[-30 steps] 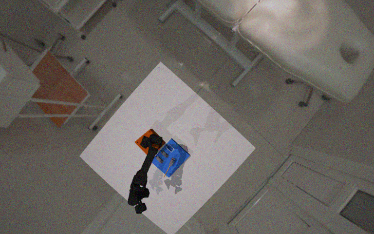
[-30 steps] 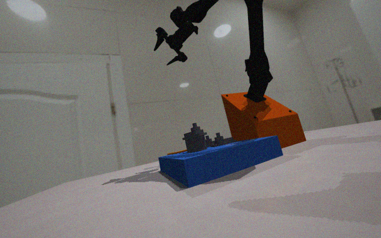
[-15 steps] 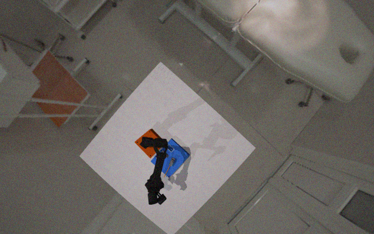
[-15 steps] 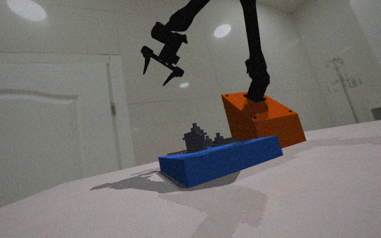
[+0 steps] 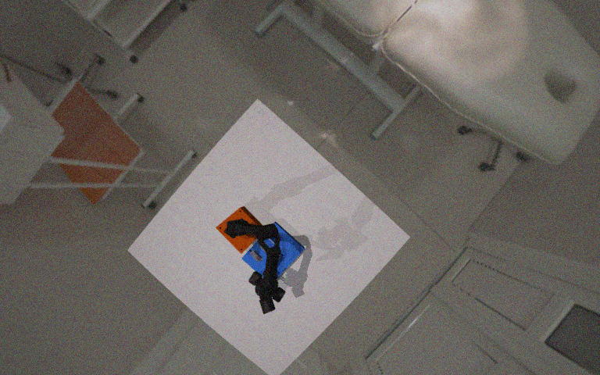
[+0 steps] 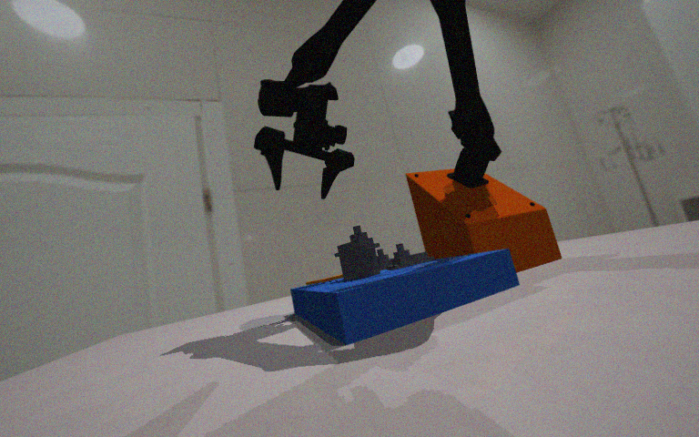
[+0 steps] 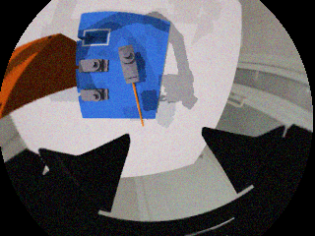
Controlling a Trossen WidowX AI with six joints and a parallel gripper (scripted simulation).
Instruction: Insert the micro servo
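The blue deck lies 30 mm behind my gripper tip, 90 mm to the left of it and 190 mm below it.
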